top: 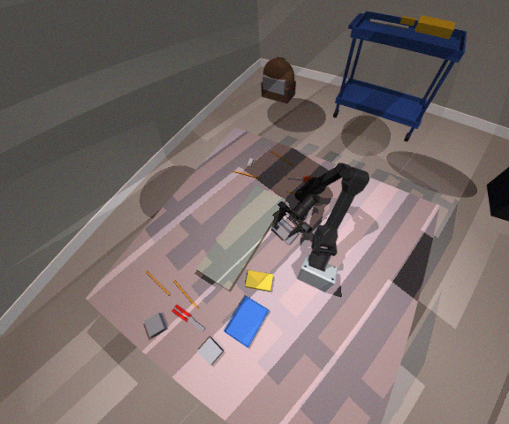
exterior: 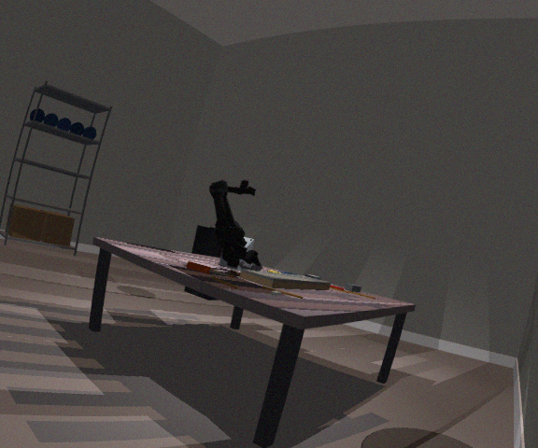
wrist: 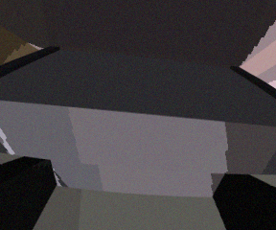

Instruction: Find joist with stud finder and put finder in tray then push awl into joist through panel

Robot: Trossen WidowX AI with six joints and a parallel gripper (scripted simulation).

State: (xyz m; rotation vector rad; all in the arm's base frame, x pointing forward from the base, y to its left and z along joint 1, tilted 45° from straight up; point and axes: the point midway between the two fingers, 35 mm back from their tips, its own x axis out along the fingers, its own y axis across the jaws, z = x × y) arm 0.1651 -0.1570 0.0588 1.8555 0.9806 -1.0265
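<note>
Right now the stud finder is 10 mm to the right of my gripper tip, 10 mm below it and 10 mm ahead of it. Round my gripper tip: yellow block (240 mm to the left, 50 mm below, 20 mm ahead); then awl (120 mm to the right, 60 mm below, 40 mm behind); then blue tray (410 mm to the left, 50 mm below, 10 mm ahead).
</note>
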